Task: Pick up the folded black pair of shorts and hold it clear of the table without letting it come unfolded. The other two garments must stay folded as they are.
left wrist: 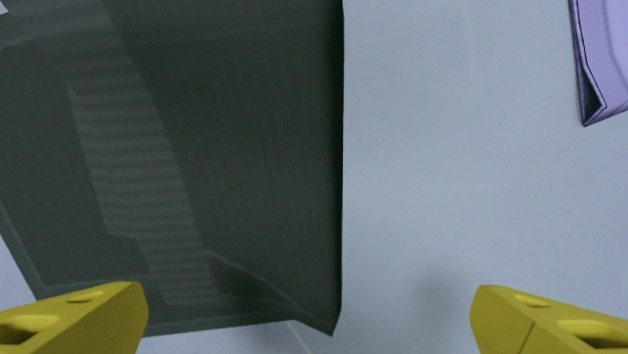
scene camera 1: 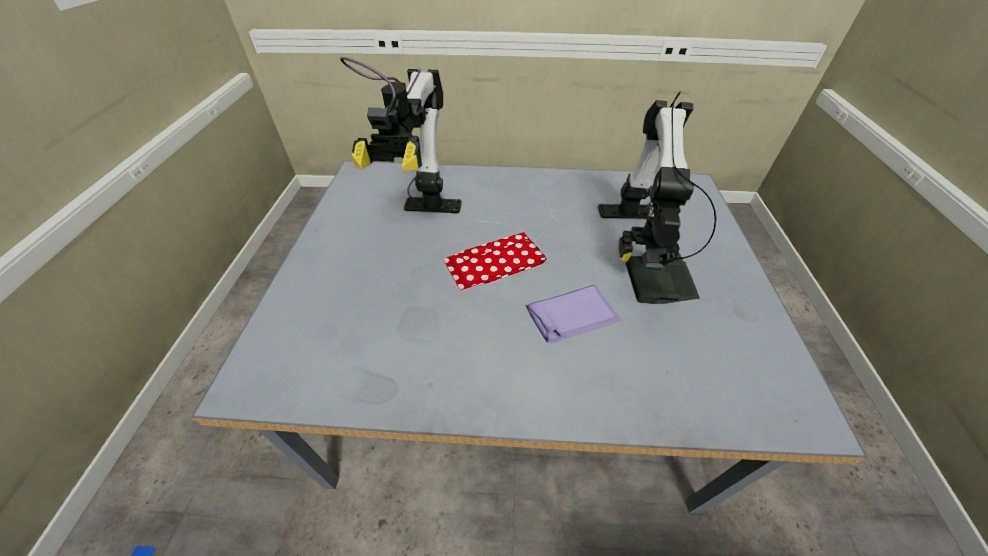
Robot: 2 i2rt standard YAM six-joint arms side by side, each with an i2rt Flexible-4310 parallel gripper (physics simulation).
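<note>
The folded black shorts [scene camera 1: 663,284] [left wrist: 250,150] lie flat on the right part of the table [scene camera 1: 525,394]. My left gripper [scene camera 1: 639,257] [left wrist: 310,299] is open and low over their back edge. In the left wrist view, one fingertip overlaps the lower left of the shorts, the other is over bare table, and a folded corner shows between them. The wrist hides part of the shorts in the scene view. The folded purple garment [scene camera 1: 573,314] [left wrist: 607,45] and the folded red polka-dot garment [scene camera 1: 494,261] lie flat. My right gripper [scene camera 1: 385,157] is open and empty, raised at the back left.
The purple garment lies left of the shorts in the scene view, with a gap between them. The red garment is farther left and back. The left arm's base [scene camera 1: 621,210] and right arm's base [scene camera 1: 432,204] stand near the table's back edge. Walls surround the back and sides.
</note>
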